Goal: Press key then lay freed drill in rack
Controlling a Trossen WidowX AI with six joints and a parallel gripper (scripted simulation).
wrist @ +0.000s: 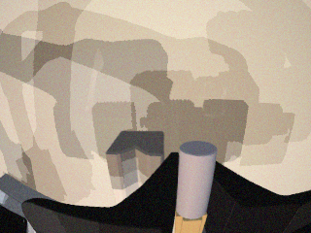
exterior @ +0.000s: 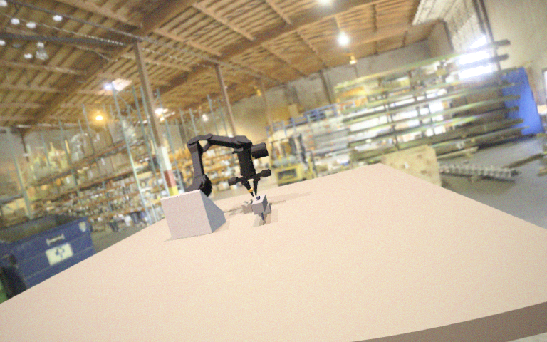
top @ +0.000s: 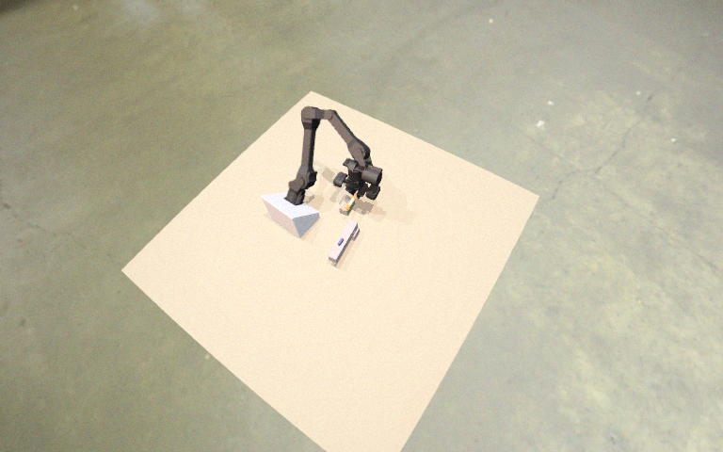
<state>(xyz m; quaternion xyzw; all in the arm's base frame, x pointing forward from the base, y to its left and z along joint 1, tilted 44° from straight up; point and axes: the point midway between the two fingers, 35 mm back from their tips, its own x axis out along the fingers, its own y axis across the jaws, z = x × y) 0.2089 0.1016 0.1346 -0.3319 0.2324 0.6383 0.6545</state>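
The rack lies 40 mm to the right of my gripper tip, 30 mm below it and 30 mm behind it. From my gripper tip the other things lie so: drill 40 mm to the right, 40 mm above; blue key 220 mm to the right, 70 mm ahead; housing block 200 mm to the right, 70 mm ahead, 10 mm below.
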